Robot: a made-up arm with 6 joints.
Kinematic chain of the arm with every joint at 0, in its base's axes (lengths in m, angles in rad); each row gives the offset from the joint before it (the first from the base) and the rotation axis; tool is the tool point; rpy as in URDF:
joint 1: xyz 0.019 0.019 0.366 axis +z
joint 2: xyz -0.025 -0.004 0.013 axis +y
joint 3: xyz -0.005 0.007 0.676 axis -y
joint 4: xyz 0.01 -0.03 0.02 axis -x
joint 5: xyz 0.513 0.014 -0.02 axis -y
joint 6: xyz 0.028 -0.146 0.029 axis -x
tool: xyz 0.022 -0.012 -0.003 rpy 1.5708 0 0
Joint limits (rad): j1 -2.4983..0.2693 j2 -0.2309..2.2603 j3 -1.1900..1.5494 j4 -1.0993..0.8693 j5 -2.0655..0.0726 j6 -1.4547..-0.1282
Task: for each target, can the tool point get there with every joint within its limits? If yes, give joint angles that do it. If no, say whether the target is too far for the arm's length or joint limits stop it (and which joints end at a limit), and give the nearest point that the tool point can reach.
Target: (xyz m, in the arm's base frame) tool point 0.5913 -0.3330 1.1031
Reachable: yes | joints -0.3133 0.1616 0.3087 -0.1862 -0.4166 -0.8021
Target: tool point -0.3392 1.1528 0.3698
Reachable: no: joint limits stop it (at a limit: joint 1, joint 2, joint 3, joint 6) | nearest point -0.0574 0.1862 0.1250 | short by 1.036 m
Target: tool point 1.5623 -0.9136 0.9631
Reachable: no: too far | nearest point 1.0360 -0.5956 0.7667 | short by 0.646 m
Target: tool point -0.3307 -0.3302 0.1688
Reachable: yes | joints -2.0330 1.0103 -0.8052 0.5343 -0.4743 -1.0845
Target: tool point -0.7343 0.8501 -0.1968
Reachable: no: joint limits stop it (at a limit: joint 1, joint 6) | nearest point -0.1779 0.1079 -0.1968 | short by 0.928 m
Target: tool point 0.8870 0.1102 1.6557
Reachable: no: too far | nearest point 0.7259 0.0786 1.4197 | short by 0.287 m
